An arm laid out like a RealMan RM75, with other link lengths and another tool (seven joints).
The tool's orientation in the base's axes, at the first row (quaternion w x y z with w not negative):
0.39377 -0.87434 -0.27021 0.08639
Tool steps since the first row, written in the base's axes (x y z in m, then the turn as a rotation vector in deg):
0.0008 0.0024 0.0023 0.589 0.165 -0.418
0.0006 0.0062 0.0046 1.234 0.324 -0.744
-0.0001 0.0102 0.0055 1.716 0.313 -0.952
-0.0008 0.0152 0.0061 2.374 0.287 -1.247
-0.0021 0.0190 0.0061 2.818 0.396 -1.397
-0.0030 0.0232 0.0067 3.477 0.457 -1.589
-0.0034 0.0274 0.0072 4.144 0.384 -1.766
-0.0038 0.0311 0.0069 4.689 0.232 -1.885
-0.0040 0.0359 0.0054 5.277 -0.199 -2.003
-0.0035 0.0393 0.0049 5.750 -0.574 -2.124
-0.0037 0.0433 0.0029 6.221 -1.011 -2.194
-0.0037 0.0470 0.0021 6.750 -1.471 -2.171
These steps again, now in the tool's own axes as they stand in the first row. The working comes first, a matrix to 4 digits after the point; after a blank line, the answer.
The tool's axes in the first row as the columns of a matrix, in the base's axes (used below as rounded here):
0.8390 0.4045 -0.3639
0.5405 -0.5439 0.6419
0.0617 -0.7353 -0.6750

0.0021 -0.0027 -0.0003 0.558 0.456 0.174
0.0041 -0.0065 0.0007 1.165 0.870 0.261
0.0058 -0.0096 0.0029 1.550 1.224 0.219
0.0079 -0.0131 0.0059 2.070 1.721 0.162
0.0089 -0.0157 0.0088 2.492 1.952 0.172
0.0104 -0.0188 0.0115 3.066 2.326 0.101
0.0124 -0.0216 0.0140 3.575 2.766 -0.069
0.0140 -0.0235 0.0167 3.943 3.157 -0.285
0.0164 -0.0251 0.0209 4.196 3.716 -0.696
0.0186 -0.0264 0.0232 4.383 4.200 -1.027
0.0205 -0.0272 0.0272 4.538 4.680 -1.432
0.0224 -0.0286 0.0301 4.734 5.127 -1.935

